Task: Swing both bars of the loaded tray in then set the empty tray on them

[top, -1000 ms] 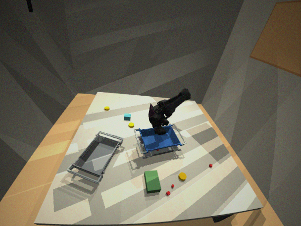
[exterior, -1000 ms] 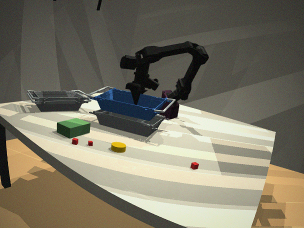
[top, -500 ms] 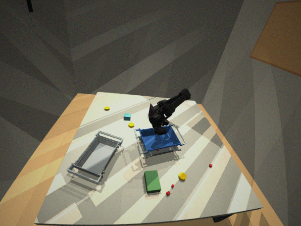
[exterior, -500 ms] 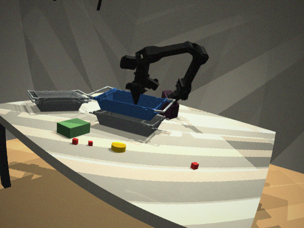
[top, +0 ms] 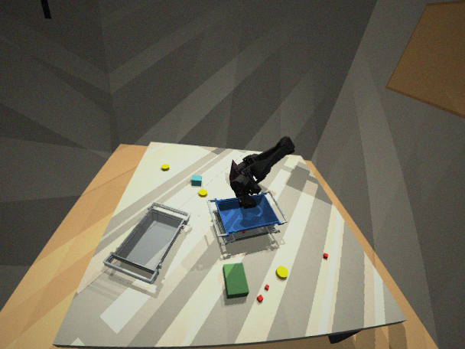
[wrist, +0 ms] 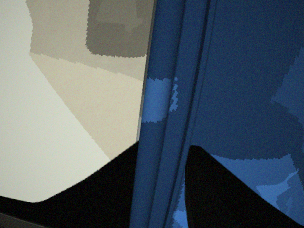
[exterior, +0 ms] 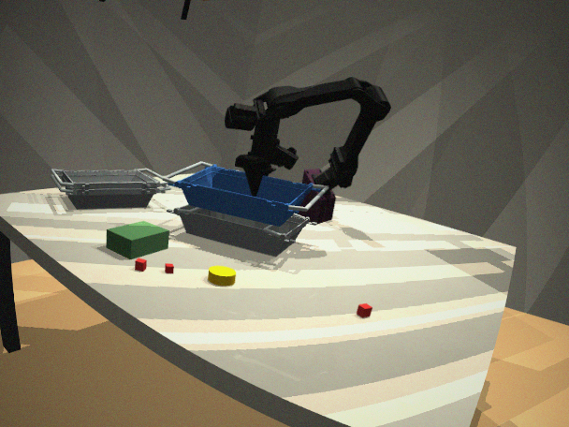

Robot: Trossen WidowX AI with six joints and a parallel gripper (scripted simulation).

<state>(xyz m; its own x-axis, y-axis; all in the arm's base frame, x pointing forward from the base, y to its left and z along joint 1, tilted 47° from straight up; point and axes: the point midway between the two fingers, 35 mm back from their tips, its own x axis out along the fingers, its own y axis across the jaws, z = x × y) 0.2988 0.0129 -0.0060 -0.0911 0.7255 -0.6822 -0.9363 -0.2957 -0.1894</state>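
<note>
The blue tray lies 7 cm ahead of my gripper tip, 3 cm to the left of it and 3 cm above it. From my gripper tip the other things lie so: cyan cube: 25 cm to the right, 24 cm behind, 7 cm below; then green block: 35 cm ahead, 7 cm below, 2 cm to the right.
</note>
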